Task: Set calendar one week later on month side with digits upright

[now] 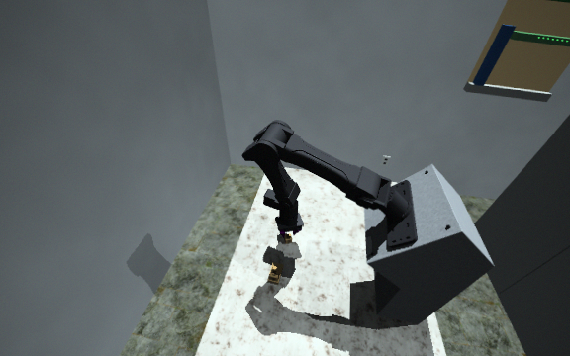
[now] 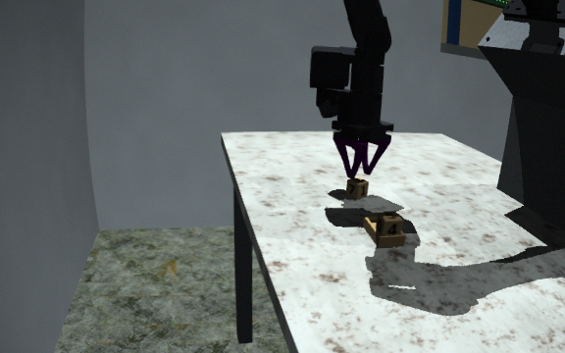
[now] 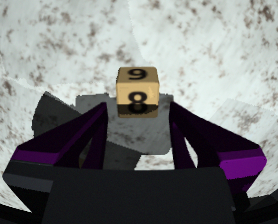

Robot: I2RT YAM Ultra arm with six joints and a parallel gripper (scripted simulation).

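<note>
Now: hand 30 mm above the wooden digit cube.
</note>
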